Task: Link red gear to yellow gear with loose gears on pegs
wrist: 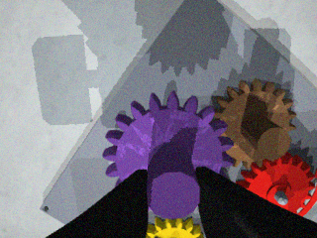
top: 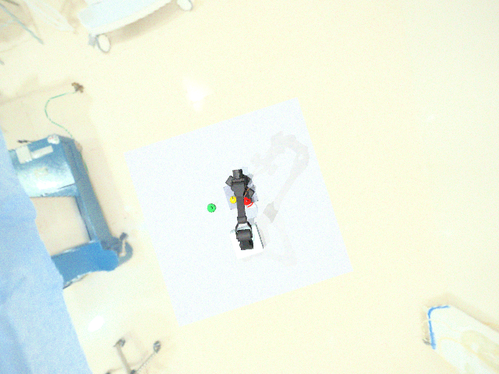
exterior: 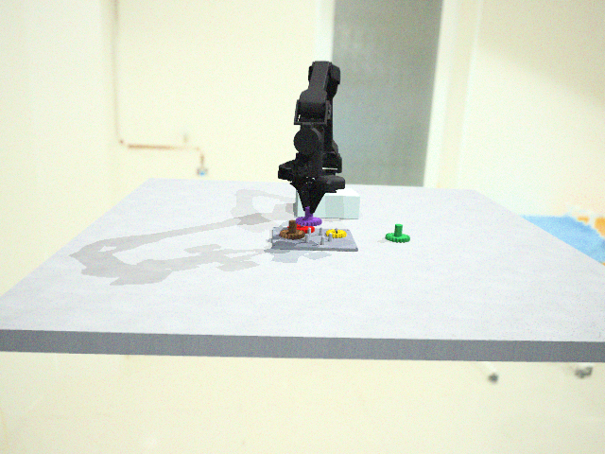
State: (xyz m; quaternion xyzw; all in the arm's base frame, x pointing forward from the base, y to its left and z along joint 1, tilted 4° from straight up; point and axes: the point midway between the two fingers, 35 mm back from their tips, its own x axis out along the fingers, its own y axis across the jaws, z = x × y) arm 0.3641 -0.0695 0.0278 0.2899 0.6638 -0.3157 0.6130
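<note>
Right now the grey board is 8 cm below my gripper tip, 5 cm behind it and 2 cm to the left of it. The rest, counted from my gripper tip: brown gear (6 cm below, 5 cm behind, 4 cm to the right); purple gear (1 cm below); yellow gear (8 cm to the left, 7 cm below, 7 cm behind).
</note>
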